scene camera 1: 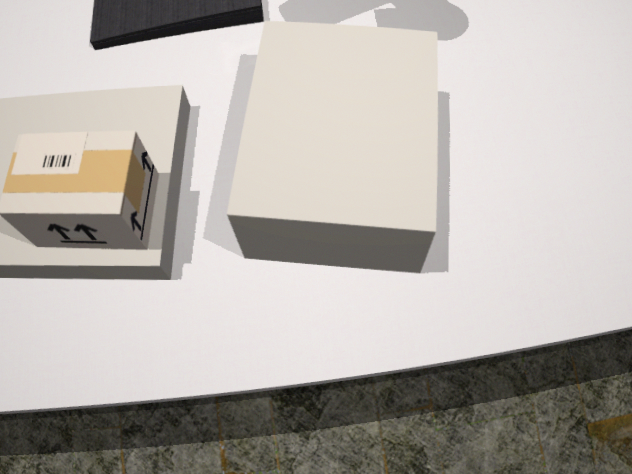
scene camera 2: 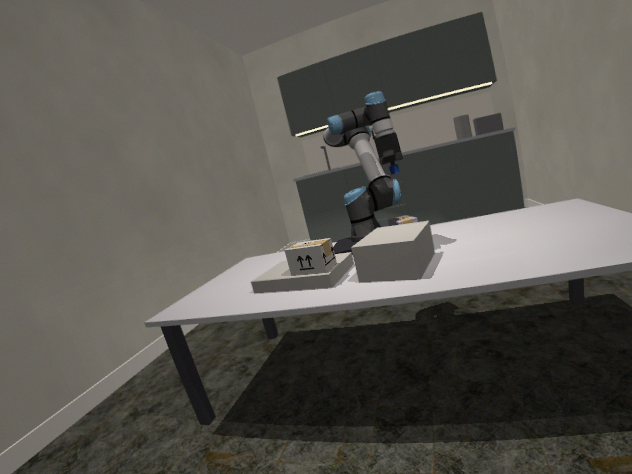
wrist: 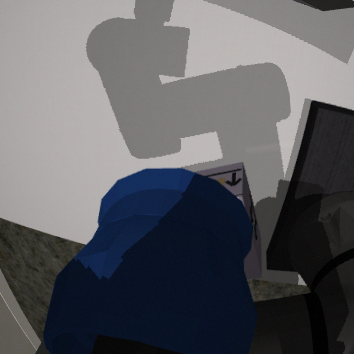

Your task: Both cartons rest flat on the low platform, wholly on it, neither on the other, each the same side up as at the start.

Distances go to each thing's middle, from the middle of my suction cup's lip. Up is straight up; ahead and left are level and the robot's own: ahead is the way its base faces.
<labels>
Now: suction cup 21 cm short of the platform [scene camera 2: 277,279], 39 cm to the left of it and 29 cm above it.
</labels>
